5 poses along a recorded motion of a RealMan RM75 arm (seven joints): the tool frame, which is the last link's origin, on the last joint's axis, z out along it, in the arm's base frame.
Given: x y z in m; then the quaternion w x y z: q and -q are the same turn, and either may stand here.
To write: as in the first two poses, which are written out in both.
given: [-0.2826, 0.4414, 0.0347, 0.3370, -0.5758, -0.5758, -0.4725]
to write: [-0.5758, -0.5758, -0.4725, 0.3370, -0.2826, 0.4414, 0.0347]
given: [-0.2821, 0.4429, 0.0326, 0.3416, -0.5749, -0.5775, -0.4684]
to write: [-0.5749, -0.5775, -0.4684, 0.3416, -0.2821, 0.4429, 0.0326]
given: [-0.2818, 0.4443, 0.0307, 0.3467, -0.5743, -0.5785, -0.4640]
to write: [-0.5743, -0.5785, -0.4640, 0.3467, -0.2818, 0.4443, 0.0307]
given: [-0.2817, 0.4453, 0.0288, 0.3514, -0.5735, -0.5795, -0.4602]
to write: [-0.5735, -0.5795, -0.4602, 0.3514, -0.2817, 0.4453, 0.0288]
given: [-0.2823, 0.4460, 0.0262, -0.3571, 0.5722, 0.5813, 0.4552]
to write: [-0.5722, -0.5813, -0.4552, 0.3571, -0.2823, 0.4460, 0.0262]
